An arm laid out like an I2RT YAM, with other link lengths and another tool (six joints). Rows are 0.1 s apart.
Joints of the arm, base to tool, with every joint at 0 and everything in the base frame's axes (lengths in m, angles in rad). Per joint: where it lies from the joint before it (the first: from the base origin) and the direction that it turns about. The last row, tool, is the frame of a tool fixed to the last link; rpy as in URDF.
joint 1: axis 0 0 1 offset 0.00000 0.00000 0.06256
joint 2: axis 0 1 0 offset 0.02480 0.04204 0.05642
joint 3: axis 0 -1 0 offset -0.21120 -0.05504 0.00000
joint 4: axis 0 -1 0 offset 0.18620 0.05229 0.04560
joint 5: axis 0 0 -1 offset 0.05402 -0.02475 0.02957
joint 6: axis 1 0 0 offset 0.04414 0.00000 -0.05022
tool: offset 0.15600 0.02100 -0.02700 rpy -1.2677 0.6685 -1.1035
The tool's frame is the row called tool.
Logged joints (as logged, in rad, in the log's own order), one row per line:
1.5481 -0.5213 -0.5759 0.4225 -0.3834 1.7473
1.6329 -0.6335 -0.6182 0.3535 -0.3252 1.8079
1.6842 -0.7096 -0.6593 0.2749 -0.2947 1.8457
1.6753 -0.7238 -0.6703 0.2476 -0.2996 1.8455
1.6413 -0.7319 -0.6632 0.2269 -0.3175 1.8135
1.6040 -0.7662 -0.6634 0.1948 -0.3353 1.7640
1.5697 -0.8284 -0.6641 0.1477 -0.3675 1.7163
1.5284 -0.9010 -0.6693 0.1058 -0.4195 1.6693
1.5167 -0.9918 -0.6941 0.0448 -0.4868 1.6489
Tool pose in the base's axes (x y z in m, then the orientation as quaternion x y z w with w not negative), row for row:
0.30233 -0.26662 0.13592 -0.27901 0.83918 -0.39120 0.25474
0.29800 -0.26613 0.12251 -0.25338 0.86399 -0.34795 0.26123
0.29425 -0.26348 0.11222 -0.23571 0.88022 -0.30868 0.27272
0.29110 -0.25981 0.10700 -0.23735 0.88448 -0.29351 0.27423
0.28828 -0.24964 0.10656 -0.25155 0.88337 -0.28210 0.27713
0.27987 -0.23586 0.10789 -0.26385 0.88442 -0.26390 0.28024
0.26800 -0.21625 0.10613 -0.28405 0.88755 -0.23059 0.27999
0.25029 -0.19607 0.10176 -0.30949 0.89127 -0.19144 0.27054
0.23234 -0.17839 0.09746 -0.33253 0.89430 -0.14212 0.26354
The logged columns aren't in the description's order. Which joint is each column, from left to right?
Columns, left to right: joint 3, joint 4, joint 1, joint 5, joint 6, joint 2.
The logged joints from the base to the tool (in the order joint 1, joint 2, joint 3, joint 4, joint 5, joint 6), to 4 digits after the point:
-0.5759 1.7473 1.5481 -0.5213 0.4225 -0.3834
-0.6182 1.8079 1.6329 -0.6335 0.3535 -0.3252
-0.6593 1.8457 1.6842 -0.7096 0.2749 -0.2947
-0.6703 1.8455 1.6753 -0.7238 0.2476 -0.2996
-0.6632 1.8135 1.6413 -0.7319 0.2269 -0.3175
-0.6634 1.7640 1.6040 -0.7662 0.1948 -0.3353
-0.6641 1.7163 1.5697 -0.8284 0.1477 -0.3675
-0.6693 1.6693 1.5284 -0.9010 0.1058 -0.4195
-0.6941 1.6489 1.5167 -0.9918 0.0448 -0.4868

